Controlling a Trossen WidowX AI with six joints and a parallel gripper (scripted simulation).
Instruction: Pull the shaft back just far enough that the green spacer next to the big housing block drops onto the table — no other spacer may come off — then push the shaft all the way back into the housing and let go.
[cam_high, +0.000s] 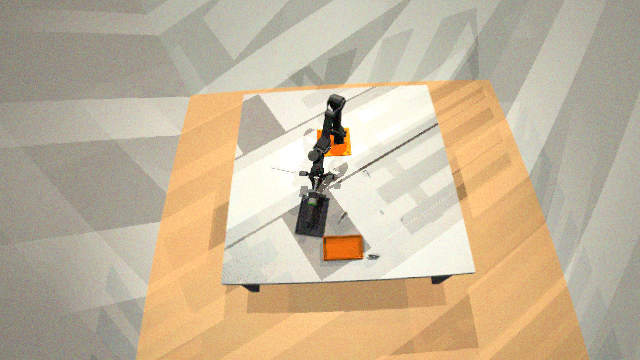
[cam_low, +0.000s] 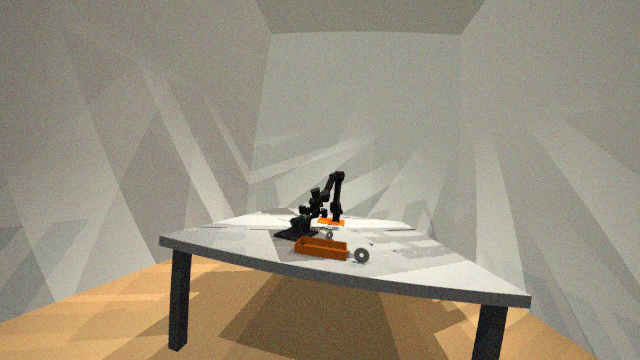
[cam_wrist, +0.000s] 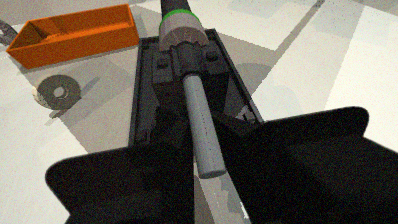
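The grey shaft is 30 mm ahead of my gripper tip, 20 mm above it and 10 mm to the right of it. From my gripper tip the other things lie so: grey spacer: 60 mm ahead, 20 mm above, 10 mm to the right; green spacer: 90 mm ahead, 20 mm to the right, 20 mm above; baseplate: 130 mm ahead, 20 mm to the right, 10 mm below.
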